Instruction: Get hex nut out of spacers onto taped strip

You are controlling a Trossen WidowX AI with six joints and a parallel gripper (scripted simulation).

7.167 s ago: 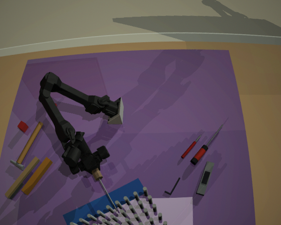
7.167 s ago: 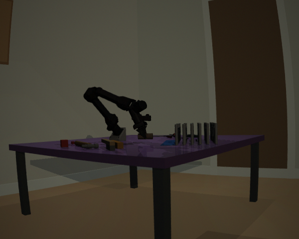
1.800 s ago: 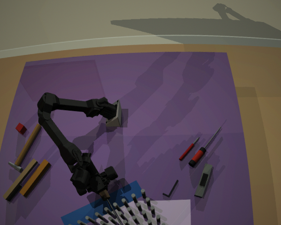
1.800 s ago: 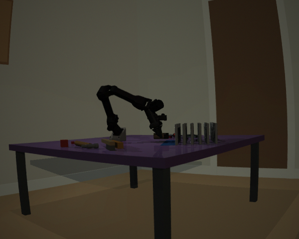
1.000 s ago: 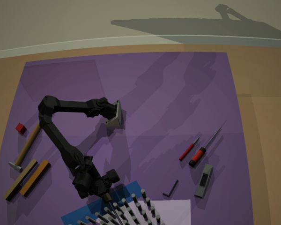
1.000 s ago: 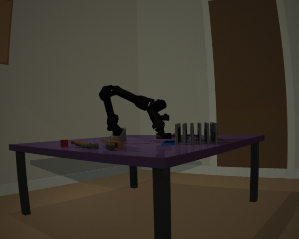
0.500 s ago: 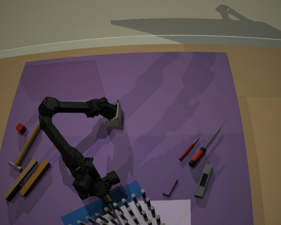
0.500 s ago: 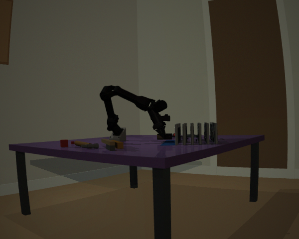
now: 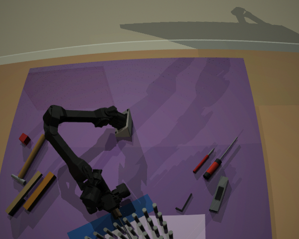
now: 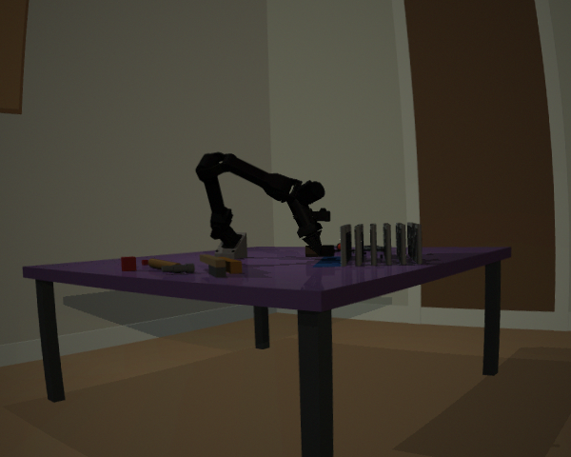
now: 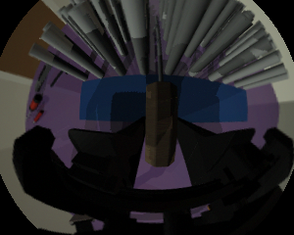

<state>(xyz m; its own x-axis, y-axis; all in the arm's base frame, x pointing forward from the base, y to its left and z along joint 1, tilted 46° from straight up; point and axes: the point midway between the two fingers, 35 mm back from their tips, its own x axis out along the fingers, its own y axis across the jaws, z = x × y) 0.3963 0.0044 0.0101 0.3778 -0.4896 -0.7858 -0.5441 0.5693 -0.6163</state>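
Right now the blue taped strip is 5 cm ahead of my gripper tip, 2 cm to the right of it and 2 cm below it. The rest, counted from my gripper tip: grey block 9 cm behind, 43 cm to the left, 1 cm below; hook tool 8 cm ahead, 6 cm to the left; small red tool 27 cm behind, 38 cm to the left, 1 cm below.
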